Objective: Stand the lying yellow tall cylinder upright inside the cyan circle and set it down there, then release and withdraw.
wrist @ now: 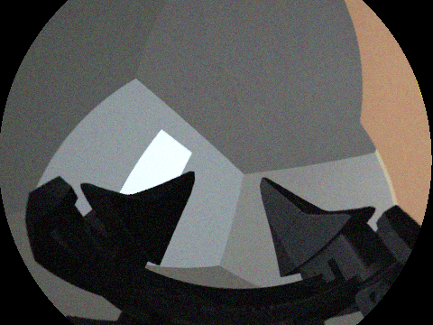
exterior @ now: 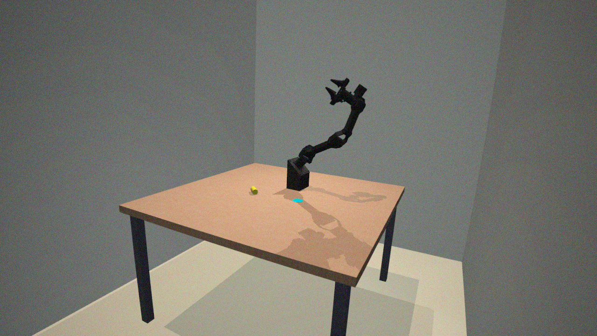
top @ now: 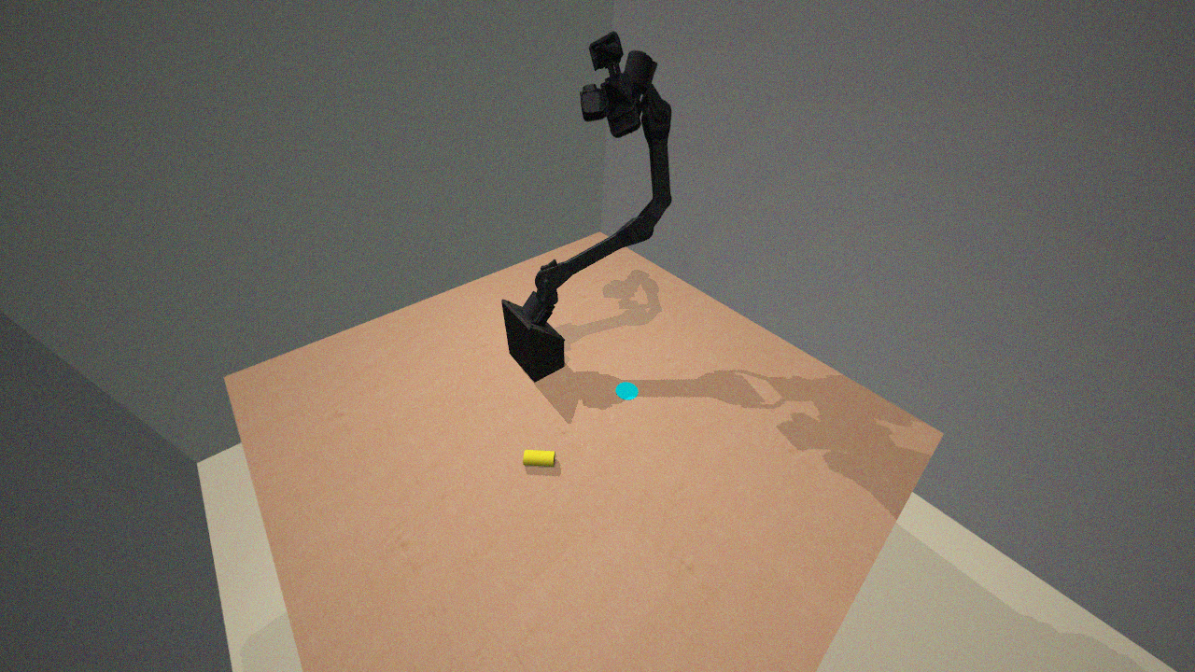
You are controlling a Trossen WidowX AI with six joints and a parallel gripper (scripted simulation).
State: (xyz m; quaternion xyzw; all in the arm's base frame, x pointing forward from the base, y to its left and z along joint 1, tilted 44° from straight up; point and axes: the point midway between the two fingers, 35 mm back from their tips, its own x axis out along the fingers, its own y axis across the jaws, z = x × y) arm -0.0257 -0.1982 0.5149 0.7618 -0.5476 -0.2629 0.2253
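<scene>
Now: the yellow tall cylinder 670 mm below my gripper tip, 370 mm to the right of it and 230 mm ahead of it. The rest, counted from my gripper tip: cyan circle 680 mm below, 220 mm ahead, 70 mm to the right.
</scene>
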